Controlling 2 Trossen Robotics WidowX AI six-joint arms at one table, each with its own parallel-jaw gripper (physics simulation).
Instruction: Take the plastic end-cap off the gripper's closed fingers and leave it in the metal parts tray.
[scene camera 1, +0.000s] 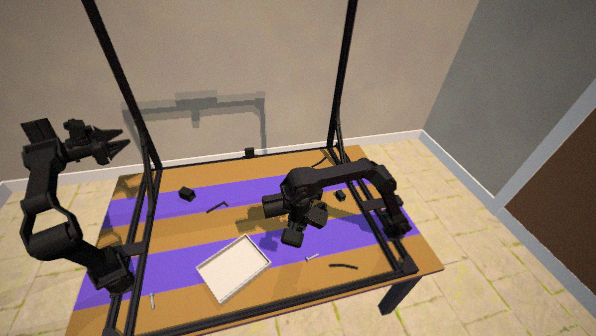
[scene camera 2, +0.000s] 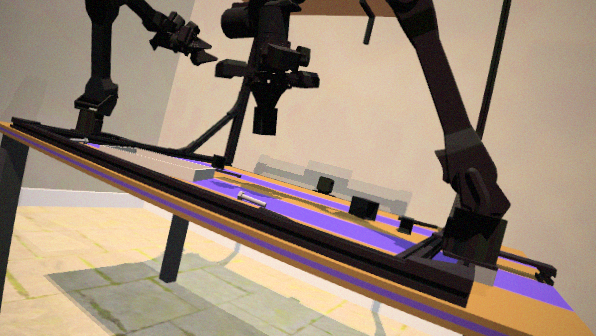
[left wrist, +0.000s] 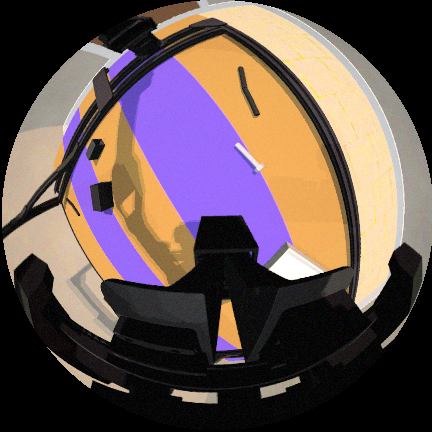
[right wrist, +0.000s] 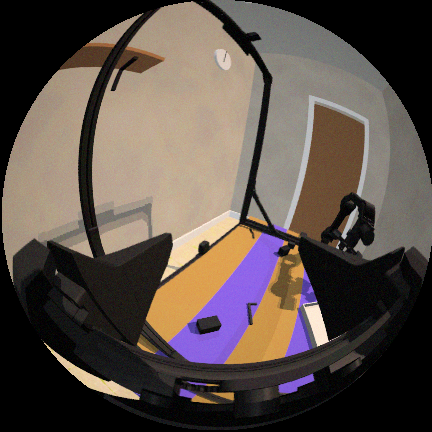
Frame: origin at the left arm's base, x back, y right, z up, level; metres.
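Seen in the pictures: left gripper, fingertip midpoint: (scene camera 1: 298, 226) (scene camera 2: 265, 122) (left wrist: 222, 248); right gripper, fingertip midpoint: (scene camera 1: 126, 135) (scene camera 2: 214, 53) (right wrist: 238, 242); left arm's base, origin of the base link: (scene camera 1: 392, 232) (scene camera 2: 468, 258) (left wrist: 149, 48); right arm's base, origin of the base link: (scene camera 1: 122, 284) (scene camera 2: 87, 133).
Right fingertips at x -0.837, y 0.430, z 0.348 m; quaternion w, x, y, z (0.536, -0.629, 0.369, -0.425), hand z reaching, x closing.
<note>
Offsets run from my right fingertips to a thing's top centre.
The black plastic end-cap (scene camera 1: 293, 236) sits over the closed fingers of one gripper (scene camera 1: 295, 231), which hangs pointing down above the table middle; it also shows in scene camera 2 (scene camera 2: 265, 120) and in the left wrist view (left wrist: 224, 238). The metal parts tray {dy -0.355, dx +0.233, dz -0.344 m} (scene camera 1: 233, 267) lies flat, front centre, to the left of and below the capped gripper; a corner of it shows in the left wrist view (left wrist: 294, 261). The other gripper (scene camera 1: 114, 145) is open and empty, raised high at the far left, well away from the cap; its spread fingers frame the right wrist view (right wrist: 231, 280).
A black frame (scene camera 1: 143, 167) of uprights and rails surrounds the table. Small black blocks {dy +0.028, dx +0.104, dz -0.327 m} (scene camera 1: 187, 194) {dy -0.188, dx +0.734, dz -0.337 m} (scene camera 1: 340, 195), an Allen key {dy -0.078, dx +0.214, dz -0.360 m} (scene camera 1: 217, 207), a bolt {dy -0.410, dx +0.503, dz -0.349 m} (scene camera 1: 311, 256), a black bar {dy -0.482, dx +0.593, dz -0.359 m} (scene camera 1: 343, 267) and a screw {dy -0.382, dx -0.027, dz -0.350 m} (scene camera 1: 152, 300) lie on the mat.
</note>
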